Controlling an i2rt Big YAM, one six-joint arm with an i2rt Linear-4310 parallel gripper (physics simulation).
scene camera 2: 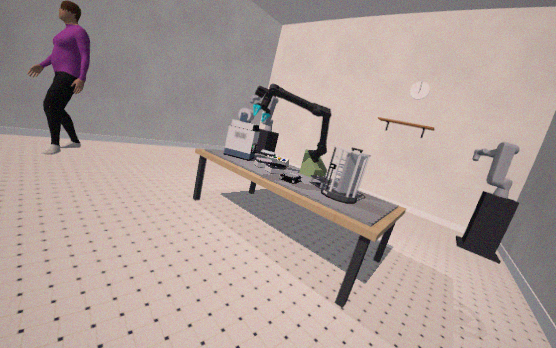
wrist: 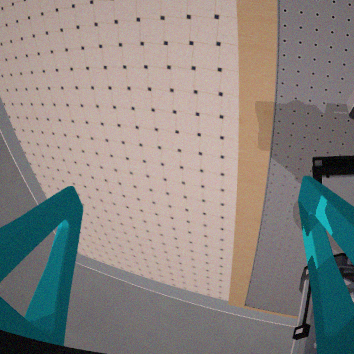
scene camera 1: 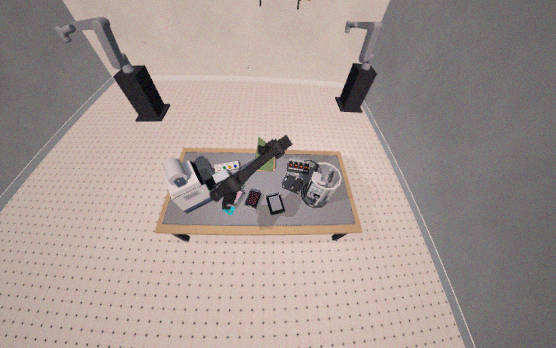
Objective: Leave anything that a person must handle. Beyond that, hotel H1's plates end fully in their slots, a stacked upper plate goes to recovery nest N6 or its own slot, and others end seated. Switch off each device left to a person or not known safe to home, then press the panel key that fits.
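Where they show: gripper, between the fingertips: point(scene camera 2: 258, 118) point(wrist: 185, 192) point(scene camera 1: 231, 208); arm's base, origin of its link: point(scene camera 2: 312, 156) point(scene camera 1: 262, 152).
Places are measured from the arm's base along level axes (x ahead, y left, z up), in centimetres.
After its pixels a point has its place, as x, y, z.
Observation:
My gripper point(scene camera 1: 229, 209) {62.2, -18.0, 21.2} point(scene camera 2: 261, 114) {62.2, -18.0, 21.2} point(wrist: 185, 192) {62.2, -18.0, 21.2} is open and empty, high above the table's front left part. The clear round hotel point(scene camera 1: 322, 186) point(scene camera 2: 347, 174) stands at the table's right; part of it shows at the lower right of the wrist view. A black-rimmed tray with a pale inside point(scene camera 1: 275, 204) {45.4, 10.8, -13.2} lies at the front middle. A dark plate with red wells point(scene camera 1: 253, 198) {41.2, -7.4, -10.3} sits left of it, and a pink plate point(scene camera 1: 238, 197) {40.1, -19.8, -10.8} is partly hidden by the arm. The key panel point(scene camera 1: 227, 166) {9.0, -31.5, -10.3} and a box with lit orange switches point(scene camera 1: 298, 166) {7.0, 32.3, -12.3} stand at the back. Slot contents and labels are unreadable.
A white device point(scene camera 1: 192, 194) {45.0, -51.3, 4.5} point(scene camera 2: 241, 140) {44.3, -50.6, -0.9} stands at the table's left end. A green wedge point(scene camera 1: 268, 163) {7.4, 5.3, -7.3} point(scene camera 2: 311, 166) {7.6, 5.5, -8.1} stands by the arm's base. A dark nest point(scene camera 1: 292, 183) {26.2, 26.6, -11.5} lies left of the hotel. A person point(scene camera 2: 70, 54) stands away from the table.

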